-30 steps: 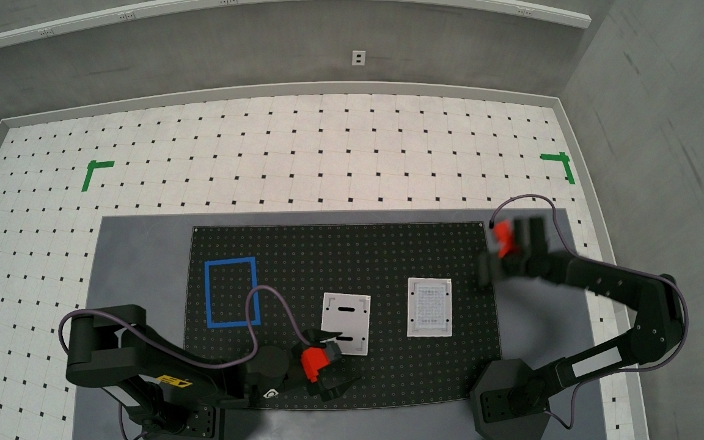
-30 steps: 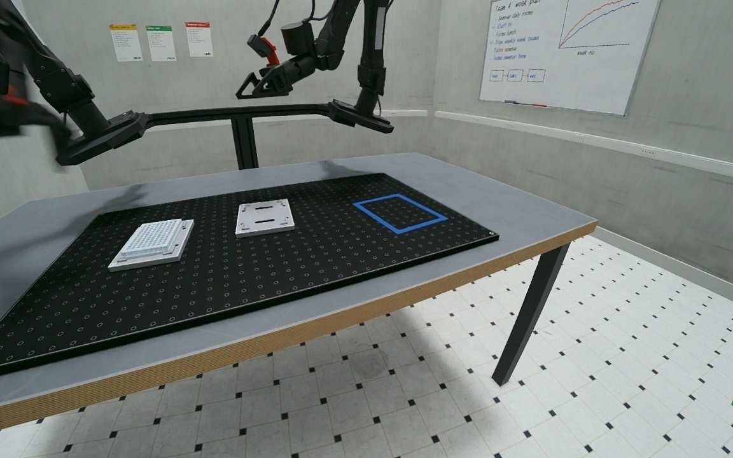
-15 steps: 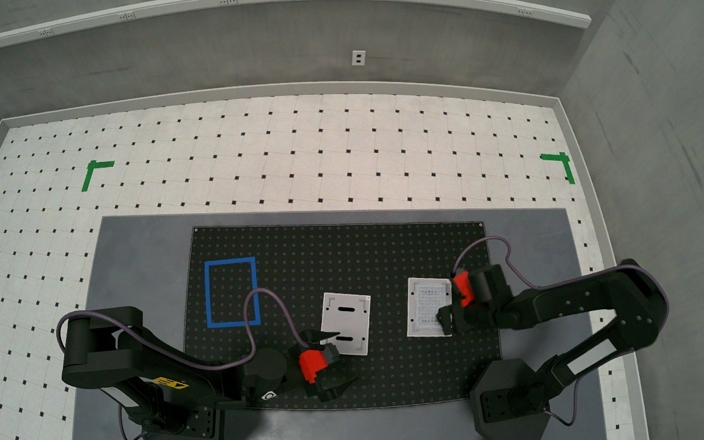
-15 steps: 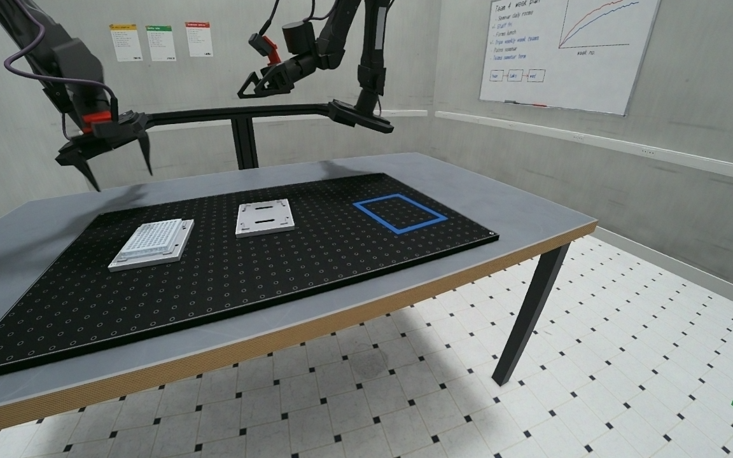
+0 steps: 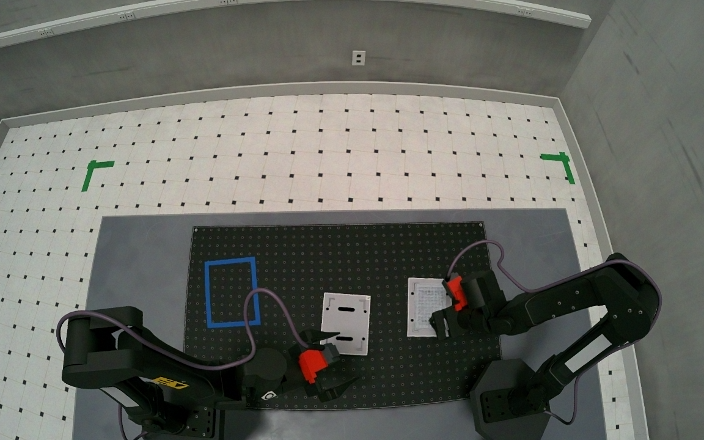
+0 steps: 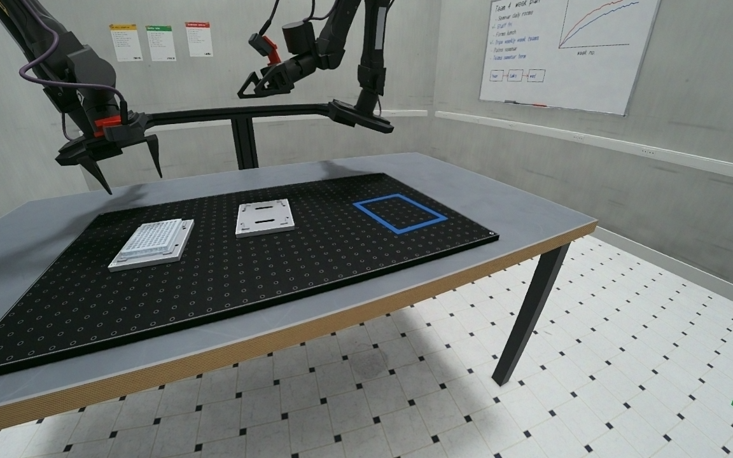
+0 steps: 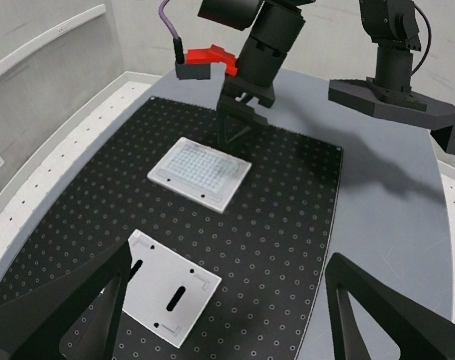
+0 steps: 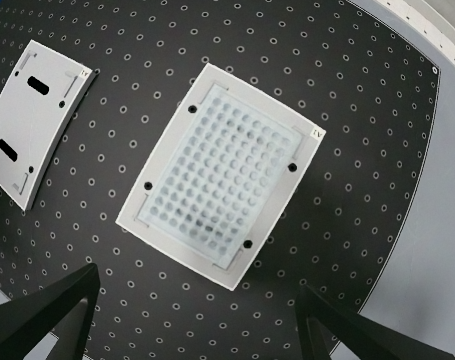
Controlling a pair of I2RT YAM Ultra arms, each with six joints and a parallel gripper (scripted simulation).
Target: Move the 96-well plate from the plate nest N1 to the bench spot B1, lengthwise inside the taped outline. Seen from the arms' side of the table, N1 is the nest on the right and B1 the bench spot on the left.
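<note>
Now: the clear 96-well plate 5 cm ahead of my right hand, 2 cm to the left of it and 11 cm below it. The rest, counted from my right hand: white plate nest: 2 cm ahead, 24 cm to the left, 12 cm below.
</note>
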